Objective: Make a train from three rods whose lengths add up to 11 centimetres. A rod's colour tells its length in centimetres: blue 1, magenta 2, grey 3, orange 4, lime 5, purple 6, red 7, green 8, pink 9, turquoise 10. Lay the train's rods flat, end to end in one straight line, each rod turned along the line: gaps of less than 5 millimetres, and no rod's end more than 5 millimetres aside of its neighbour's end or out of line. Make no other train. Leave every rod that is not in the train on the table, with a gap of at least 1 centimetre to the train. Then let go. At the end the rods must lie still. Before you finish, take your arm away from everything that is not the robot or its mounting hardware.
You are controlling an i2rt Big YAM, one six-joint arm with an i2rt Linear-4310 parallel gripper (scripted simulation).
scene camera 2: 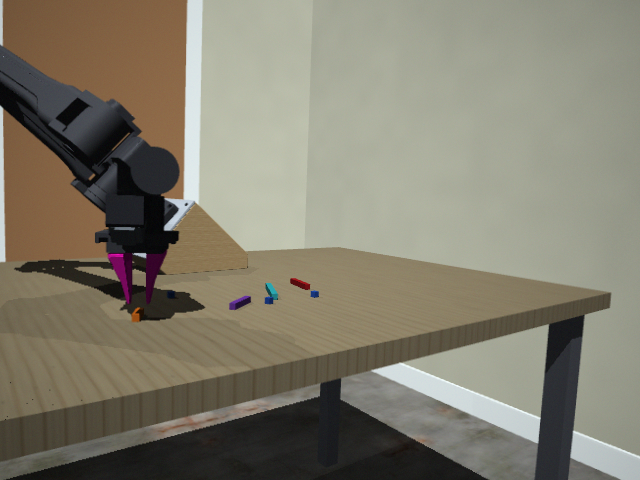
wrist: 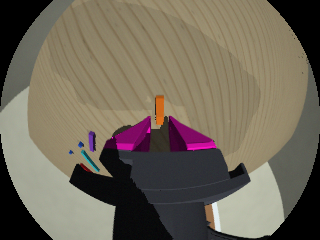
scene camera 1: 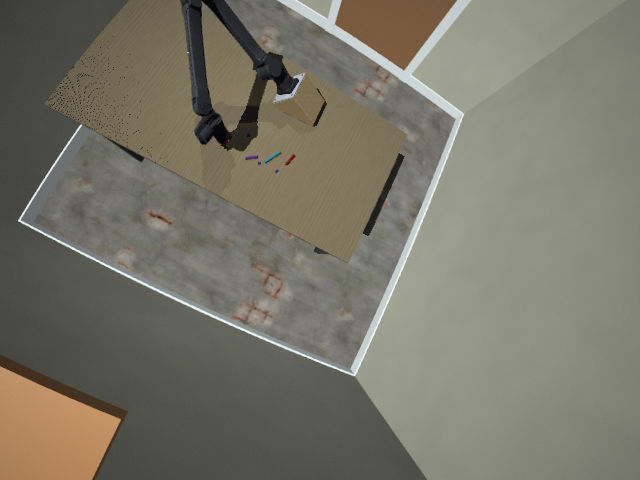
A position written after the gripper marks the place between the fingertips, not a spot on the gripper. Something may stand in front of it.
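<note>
The gripper (scene camera 2: 138, 303) is visible, also in the wrist view (wrist: 159, 120).
</note>
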